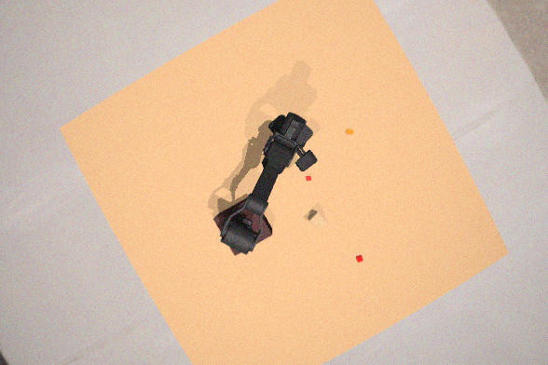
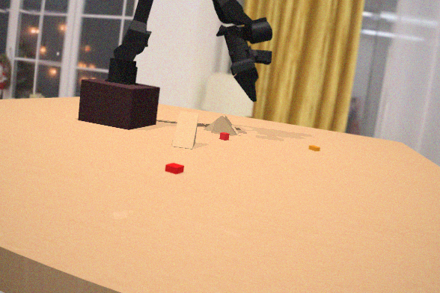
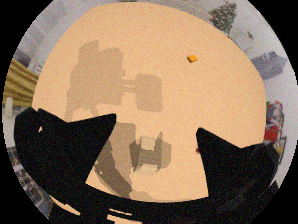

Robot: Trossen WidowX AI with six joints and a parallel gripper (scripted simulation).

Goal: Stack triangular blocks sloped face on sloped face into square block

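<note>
Now: gripper tip 8 cm past the tan triangular block and 7 cm above it. Also, from my gripper tip: small orange cube (17 cm ahead, 10 cm to the right, 9 cm below).
</note>
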